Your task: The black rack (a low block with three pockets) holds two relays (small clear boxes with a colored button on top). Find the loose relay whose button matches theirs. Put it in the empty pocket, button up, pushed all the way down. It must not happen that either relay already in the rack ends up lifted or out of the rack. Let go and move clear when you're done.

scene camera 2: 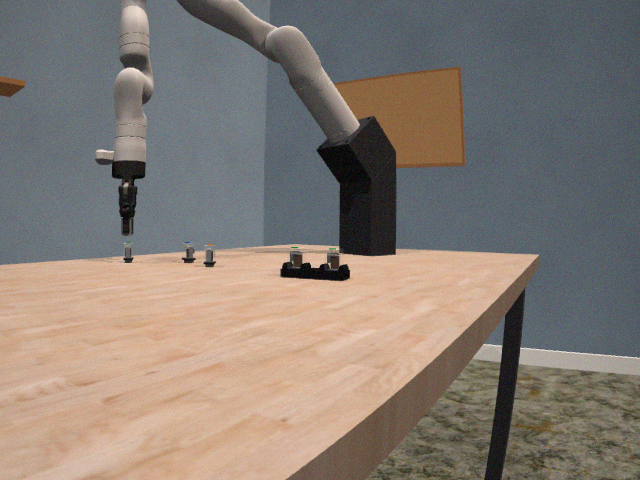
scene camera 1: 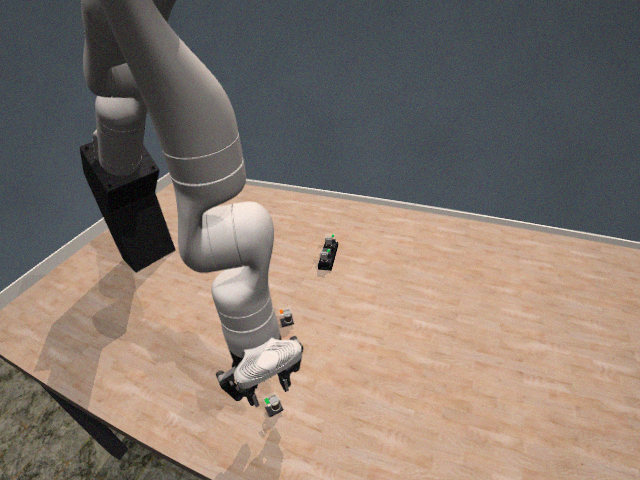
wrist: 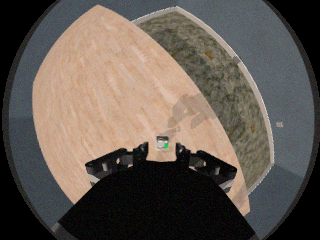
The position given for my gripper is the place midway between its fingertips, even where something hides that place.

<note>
I see my gripper [scene camera 2: 127, 235] and a black rack [scene camera 2: 306, 272].
My gripper is seen too in scene camera 1 [scene camera 1: 270, 394] and in the wrist view [wrist: 162, 147].
</note>
